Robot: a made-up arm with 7 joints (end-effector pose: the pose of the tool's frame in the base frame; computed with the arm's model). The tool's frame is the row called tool.
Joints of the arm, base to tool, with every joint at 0 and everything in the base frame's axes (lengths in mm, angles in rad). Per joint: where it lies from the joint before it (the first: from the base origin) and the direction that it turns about. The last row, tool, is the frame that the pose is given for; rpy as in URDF.
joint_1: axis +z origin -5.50 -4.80 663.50
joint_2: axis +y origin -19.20 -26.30 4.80
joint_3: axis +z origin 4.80 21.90 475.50
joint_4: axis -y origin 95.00 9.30 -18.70
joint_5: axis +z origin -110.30 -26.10 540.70
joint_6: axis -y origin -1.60 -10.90 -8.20
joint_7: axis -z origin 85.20 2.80 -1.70
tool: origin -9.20 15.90 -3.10 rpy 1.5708 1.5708 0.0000
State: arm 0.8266 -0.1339 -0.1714 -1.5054 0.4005 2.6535 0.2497
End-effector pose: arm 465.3 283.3 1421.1 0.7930 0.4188 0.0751 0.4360
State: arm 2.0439 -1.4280 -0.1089 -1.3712 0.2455 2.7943 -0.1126
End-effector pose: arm 386.6 -556.0 1376.8 -0.6605 -0.3069 -0.6765 0.1091
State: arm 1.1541 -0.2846 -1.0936 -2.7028 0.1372 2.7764 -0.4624
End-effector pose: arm 479.5 -27.1 748.8 0.5156 0.5835 -0.2585 0.5717
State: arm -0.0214 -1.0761 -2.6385 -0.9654 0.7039 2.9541 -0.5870
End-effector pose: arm -1024.0 -153.4 724.8 -0.3540 0.8089 0.4658 0.0583
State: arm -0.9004 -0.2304 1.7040 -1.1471 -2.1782 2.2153 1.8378
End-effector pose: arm 282.5 615.5 1404.9 0.6418 -0.3308 0.2851 0.6303
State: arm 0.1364 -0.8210 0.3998 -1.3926 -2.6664 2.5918 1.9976
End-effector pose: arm -83.1 270.1 1521.8 0.3982 -0.5357 0.4147 0.6185
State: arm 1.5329 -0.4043 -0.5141 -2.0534 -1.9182 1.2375 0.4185
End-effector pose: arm 393.9 386.1 1146.2 0.1239 -0.1508 -0.3718 0.9076
